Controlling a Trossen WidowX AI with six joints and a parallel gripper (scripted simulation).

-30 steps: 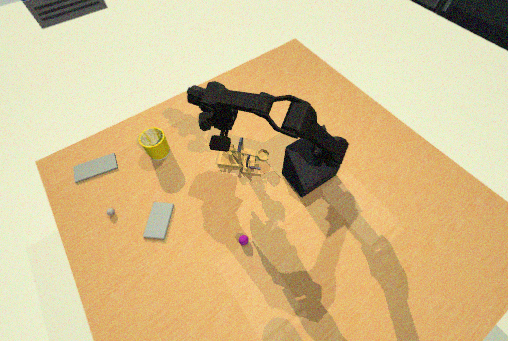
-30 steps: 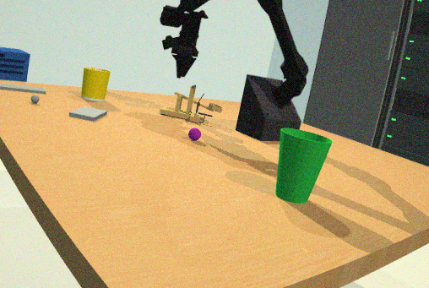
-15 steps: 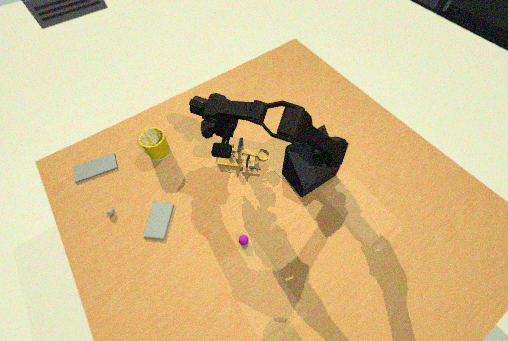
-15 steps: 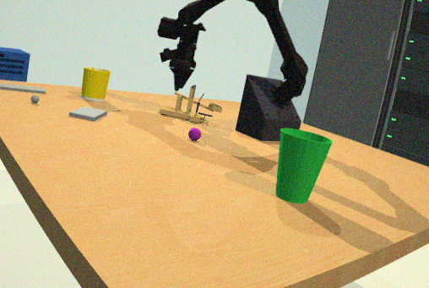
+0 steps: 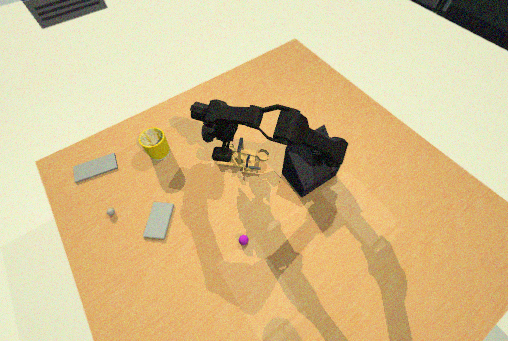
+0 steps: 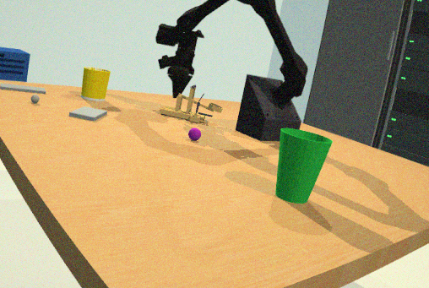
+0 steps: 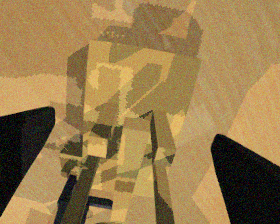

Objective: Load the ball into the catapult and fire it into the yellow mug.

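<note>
My gripper tip is now 15 cm short of the purple ball, 29 cm to the right of it and 5 cm above it. The rest, counted from my gripper tip: yellow mug 20 cm ahead, 20 cm to the right, 3 cm below; then small grey ball 45 cm ahead, 7 cm to the right, 5 cm below; then wooden catapult 4 cm behind, 6 cm to the left, 1 cm below.
</note>
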